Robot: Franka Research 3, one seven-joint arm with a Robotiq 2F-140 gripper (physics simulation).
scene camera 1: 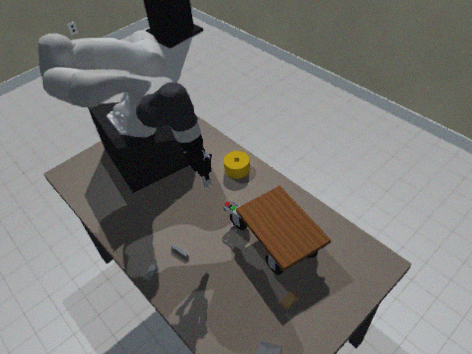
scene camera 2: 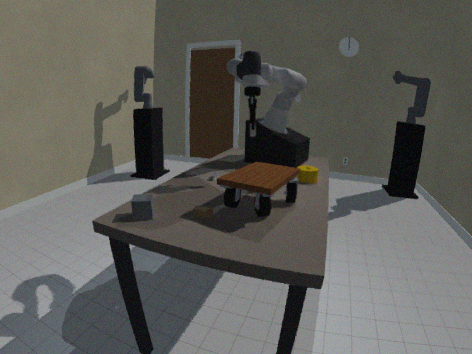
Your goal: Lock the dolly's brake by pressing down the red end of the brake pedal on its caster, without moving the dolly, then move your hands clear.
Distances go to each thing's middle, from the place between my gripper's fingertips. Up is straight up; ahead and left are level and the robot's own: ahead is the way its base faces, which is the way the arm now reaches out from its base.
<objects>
My gripper is now 230 mm short of the dolly (scene camera 1: 289, 235), 160 mm above it and 100 mm to the right of it.
</objects>
